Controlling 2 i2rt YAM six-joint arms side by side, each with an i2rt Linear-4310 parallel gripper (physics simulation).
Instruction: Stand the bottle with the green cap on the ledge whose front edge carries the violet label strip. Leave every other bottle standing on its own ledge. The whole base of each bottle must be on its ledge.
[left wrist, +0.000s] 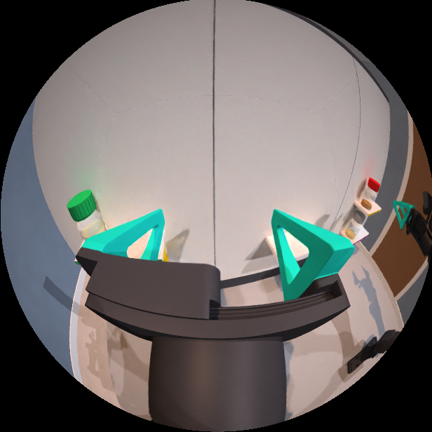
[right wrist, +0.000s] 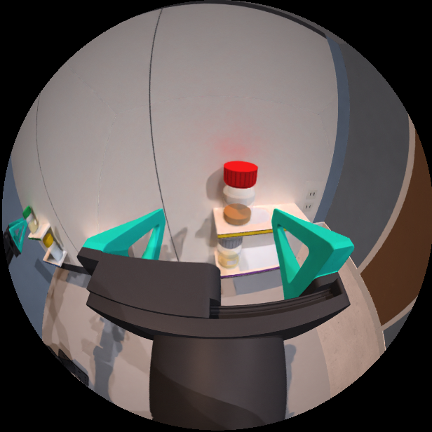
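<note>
The green-capped bottle (left wrist: 91, 222) (right wrist: 32, 220) stands upright on the upper left ledge (right wrist: 40, 232). The ledge with the violet strip (right wrist: 257, 255) (left wrist: 361, 233) is the lower right one; a grey-capped bottle (right wrist: 229, 257) (left wrist: 359, 217) stands at its left part. Above it a red-capped bottle (right wrist: 240, 175) (left wrist: 373, 185) stands on the yellow-strip ledge (right wrist: 272, 215). A yellow-capped bottle (right wrist: 54, 247) stands on the lower left ledge. My left gripper (left wrist: 217, 215) is open and empty, right of the green-capped bottle. My right gripper (right wrist: 218, 214) is open and empty, in front of the right ledges.
A pale ledge (left wrist: 271, 244) on the wall is partly hidden by a finger in the left wrist view. The yellow-strip ledge overhangs the violet-strip ledge with a low gap between. A wall outlet (right wrist: 311, 194) is right of the ledges.
</note>
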